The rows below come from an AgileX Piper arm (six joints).
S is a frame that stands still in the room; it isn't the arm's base.
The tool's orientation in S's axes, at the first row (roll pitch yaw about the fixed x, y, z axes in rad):
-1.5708, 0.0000, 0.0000
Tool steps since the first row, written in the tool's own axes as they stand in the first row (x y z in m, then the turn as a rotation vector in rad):
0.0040, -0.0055, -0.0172, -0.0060, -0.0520, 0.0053
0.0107, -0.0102, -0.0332, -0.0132, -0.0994, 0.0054
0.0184, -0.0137, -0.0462, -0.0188, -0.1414, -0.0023
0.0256, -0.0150, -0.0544, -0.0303, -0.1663, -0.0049
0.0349, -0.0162, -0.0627, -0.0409, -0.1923, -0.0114
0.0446, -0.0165, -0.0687, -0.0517, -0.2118, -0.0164
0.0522, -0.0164, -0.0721, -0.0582, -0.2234, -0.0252
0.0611, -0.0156, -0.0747, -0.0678, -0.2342, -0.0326
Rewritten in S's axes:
0.0040, -0.0172, 0.0055, -0.0060, 0.0053, 0.0520
0.0107, -0.0332, 0.0102, -0.0132, 0.0054, 0.0994
0.0184, -0.0462, 0.0137, -0.0188, -0.0023, 0.1414
0.0256, -0.0544, 0.0150, -0.0303, -0.0049, 0.1663
0.0349, -0.0627, 0.0162, -0.0409, -0.0114, 0.1923
0.0446, -0.0687, 0.0165, -0.0517, -0.0164, 0.2118
0.0522, -0.0721, 0.0164, -0.0582, -0.0252, 0.2234
0.0611, -0.0747, 0.0156, -0.0678, -0.0326, 0.2342

